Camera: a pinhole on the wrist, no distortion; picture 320 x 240 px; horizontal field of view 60.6 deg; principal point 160.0 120.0 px. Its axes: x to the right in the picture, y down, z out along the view. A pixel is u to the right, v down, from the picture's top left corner.
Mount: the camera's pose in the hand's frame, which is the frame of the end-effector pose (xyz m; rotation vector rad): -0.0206 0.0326 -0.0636 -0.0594 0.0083 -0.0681
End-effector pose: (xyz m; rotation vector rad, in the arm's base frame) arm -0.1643 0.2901 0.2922 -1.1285 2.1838 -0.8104
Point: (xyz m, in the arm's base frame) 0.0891 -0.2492 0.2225
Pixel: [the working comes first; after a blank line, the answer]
In the camera's frame: 0.3848 -0.3644 0.4082

outside the picture
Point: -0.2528 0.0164 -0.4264
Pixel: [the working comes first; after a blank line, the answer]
In the camera's frame: 0.4013 0.3960 0.5813

outside the picture
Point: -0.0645 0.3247 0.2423
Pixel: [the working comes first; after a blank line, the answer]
In the camera's frame: -0.0476 -0.0447 0.1548

76 41
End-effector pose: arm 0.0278 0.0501 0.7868 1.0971 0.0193 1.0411
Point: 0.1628 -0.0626 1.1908
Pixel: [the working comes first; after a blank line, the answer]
In the camera's frame: 0.1874 0.1535 0.4243

281 219
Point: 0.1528 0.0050 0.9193
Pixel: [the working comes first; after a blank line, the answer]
In the camera's frame: 0.1189 -0.0281 0.2225

306 85
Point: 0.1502 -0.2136 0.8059
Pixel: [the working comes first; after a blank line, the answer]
In the camera's frame: -0.0802 -0.1415 0.3127

outside the picture
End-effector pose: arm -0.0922 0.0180 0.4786 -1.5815 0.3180 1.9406
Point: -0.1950 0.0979 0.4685
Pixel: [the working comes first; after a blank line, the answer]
In the camera's frame: 0.0658 -0.0396 0.1849

257 61
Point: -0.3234 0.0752 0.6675
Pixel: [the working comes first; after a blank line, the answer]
In the camera's frame: -0.1209 -0.0044 0.3282

59 116
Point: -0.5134 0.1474 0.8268
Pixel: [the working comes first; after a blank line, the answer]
In the camera's frame: -0.2336 -0.0005 0.5605

46 120
